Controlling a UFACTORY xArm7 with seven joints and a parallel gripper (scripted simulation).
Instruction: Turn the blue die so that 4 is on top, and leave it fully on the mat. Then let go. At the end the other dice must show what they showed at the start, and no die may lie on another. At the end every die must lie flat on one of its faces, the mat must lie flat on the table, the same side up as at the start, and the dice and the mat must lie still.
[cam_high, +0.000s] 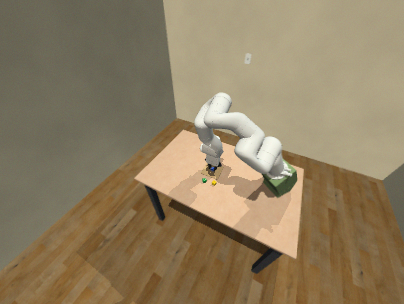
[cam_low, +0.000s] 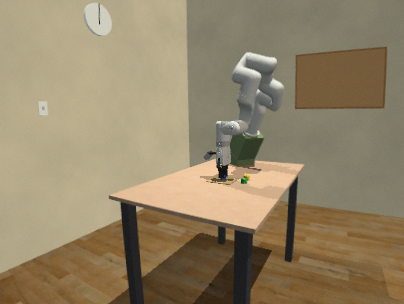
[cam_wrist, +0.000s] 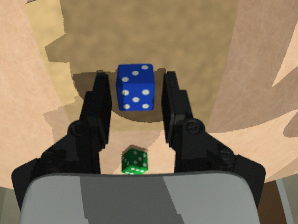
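The blue die is 20 mm below my hand. From my hand the other things lie so: tan mat 40 mm below; then yellow die 90 mm behind, 90 mm to the left, 20 mm below; then green die 20 mm behind, 120 mm to the left, 20 mm below.
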